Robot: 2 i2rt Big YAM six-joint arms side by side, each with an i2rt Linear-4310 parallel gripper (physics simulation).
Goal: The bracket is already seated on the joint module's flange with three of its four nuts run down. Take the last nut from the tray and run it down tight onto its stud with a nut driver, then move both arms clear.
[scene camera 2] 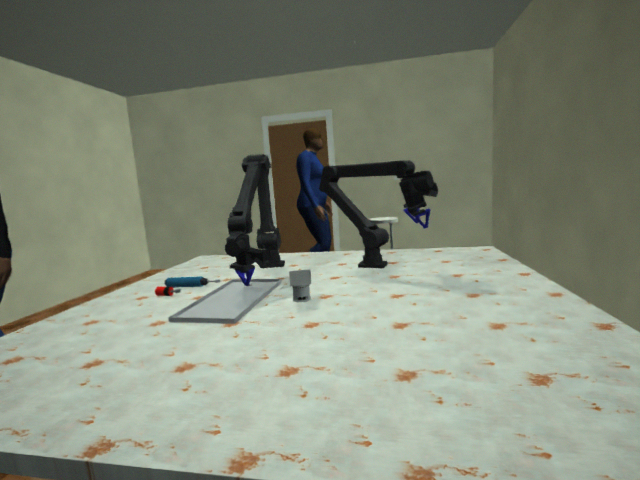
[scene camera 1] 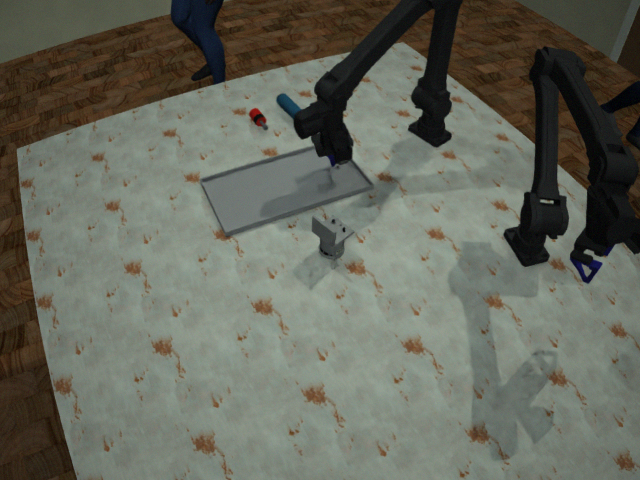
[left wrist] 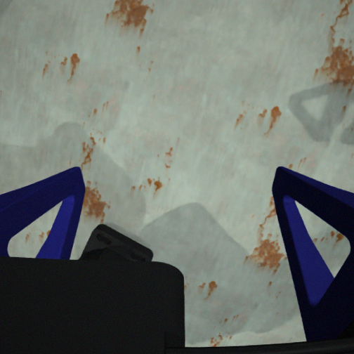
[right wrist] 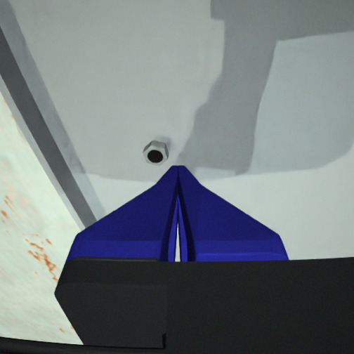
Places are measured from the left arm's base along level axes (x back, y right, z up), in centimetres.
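Pixels of known places: left gripper, between the fingertips: [scene camera 2: 421, 225] [scene camera 1: 595, 268]; right gripper, between the fingertips: [scene camera 2: 246, 285] [scene camera 1: 332, 165]; left arm's base, origin of its link: [scene camera 2: 372, 265] [scene camera 1: 525, 247]; right arm's base, origin of its link: [scene camera 2: 272, 265] [scene camera 1: 429, 133].
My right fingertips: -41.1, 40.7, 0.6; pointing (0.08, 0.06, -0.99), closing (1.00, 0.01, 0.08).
Ahead of a thing's pixels: the offset from my right fingertips to its top centre, as dx, dy, dz.
The last nut {+1.0, -1.4, +0.4} [scene camera 1: 337, 166] [right wrist: 155, 152] lies in the grey tray {-14.4, -4.7, +1.0} [scene camera 1: 237, 198] [scene camera 2: 206, 308] [right wrist: 150, 60]. My right gripper [scene camera 1: 332, 162] [scene camera 2: 247, 283] [right wrist: 177, 176] is shut and empty, low over the tray; in the right wrist view the nut sits just up and left of its fingertips. My left gripper [scene camera 1: 597, 266] [scene camera 2: 420, 224] [left wrist: 178, 177] is open and empty, high over the table at the right. The grey bracket [scene camera 1: 324, 228] [scene camera 2: 299, 277] sits on the joint module {-8.8, -29.2, +6.9} [scene camera 1: 330, 248] [scene camera 2: 301, 293]; dark stud or nut tops show on it, too small to tell apart.
A red driver {-16.2, +24.7, +2.9} [scene camera 1: 255, 116] [scene camera 2: 164, 291] and a blue driver {-4.2, +24.2, +3.5} [scene camera 1: 287, 104] [scene camera 2: 186, 281] lie on the table behind the tray in scene camera 1. A person [scene camera 1: 211, 41] [scene camera 2: 310, 170] stands beyond the table. A white stool [scene camera 2: 385, 220] stands behind it.
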